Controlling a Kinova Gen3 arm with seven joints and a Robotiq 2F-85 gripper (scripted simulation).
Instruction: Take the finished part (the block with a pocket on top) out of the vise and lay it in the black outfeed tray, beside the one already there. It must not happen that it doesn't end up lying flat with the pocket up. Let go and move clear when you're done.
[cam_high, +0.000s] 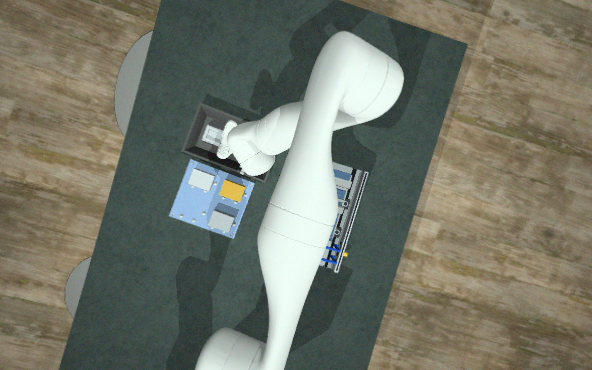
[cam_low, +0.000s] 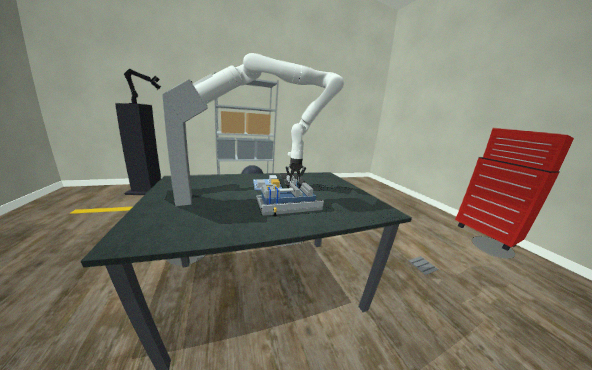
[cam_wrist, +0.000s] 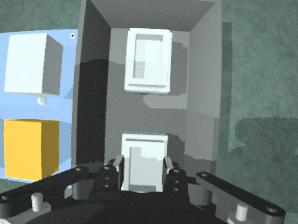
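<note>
Right now the orange block is 12 cm behind my hand, 1 cm to the right of it and 3 cm below it. From my hand the other things lie so: light blue fixture plate: 17 cm behind, 3 cm to the left, 5 cm below; vise: 7 cm behind, 25 cm to the right, 2 cm below.
</note>
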